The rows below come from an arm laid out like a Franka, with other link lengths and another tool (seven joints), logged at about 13 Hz.
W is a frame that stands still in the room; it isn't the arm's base.
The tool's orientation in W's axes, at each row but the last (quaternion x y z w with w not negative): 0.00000 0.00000 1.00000 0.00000; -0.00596 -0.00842 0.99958 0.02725; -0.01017 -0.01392 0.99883 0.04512; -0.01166 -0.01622 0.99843 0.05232; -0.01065 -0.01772 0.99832 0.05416; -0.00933 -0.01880 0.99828 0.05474; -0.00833 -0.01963 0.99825 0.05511; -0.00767 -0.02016 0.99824 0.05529; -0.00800 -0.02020 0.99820 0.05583; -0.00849 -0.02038 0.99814 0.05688; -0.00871 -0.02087 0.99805 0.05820; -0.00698 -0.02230 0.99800 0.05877
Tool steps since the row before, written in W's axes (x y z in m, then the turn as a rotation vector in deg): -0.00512 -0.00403 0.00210 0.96 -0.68 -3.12; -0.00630 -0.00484 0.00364 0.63 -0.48 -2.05; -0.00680 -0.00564 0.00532 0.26 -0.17 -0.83; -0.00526 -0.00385 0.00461 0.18 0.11 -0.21; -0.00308 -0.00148 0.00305 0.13 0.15 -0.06; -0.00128 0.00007 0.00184 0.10 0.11 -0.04; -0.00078 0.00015 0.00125 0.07 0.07 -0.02; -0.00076 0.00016 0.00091 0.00 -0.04 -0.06; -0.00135 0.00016 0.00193 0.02 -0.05 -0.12; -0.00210 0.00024 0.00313 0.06 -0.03 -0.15; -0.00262 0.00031 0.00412 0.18 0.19 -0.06; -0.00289 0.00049 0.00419 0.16 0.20 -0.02
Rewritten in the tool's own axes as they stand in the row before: 0.00512 0.00403 0.00210 -0.96 0.68 -3.12; 0.00598 0.00511 0.00380 -0.63 0.48 -2.05; 0.00616 0.00607 0.00562 -0.26 0.17 -0.83; 0.00473 0.00422 0.00486 -0.16 -0.12 -0.22; 0.00284 0.00169 0.00317 -0.11 -0.16 -0.07; 0.00125 0.00000 0.00186 -0.09 -0.12 -0.05; 0.00077 -0.00011 0.00126 -0.06 -0.08 -0.02; 0.00076 -0.00011 0.00092 0.00 0.04 -0.06; 0.00133 -0.00009 0.00195 -0.02 0.05 -0.12; 0.00207 -0.00013 0.00316 -0.06 0.03 -0.15; 0.00258 -0.00018 0.00416 -0.16 -0.21 -0.07; 0.00288 -0.00034 0.00421 -0.14 -0.22 -0.03
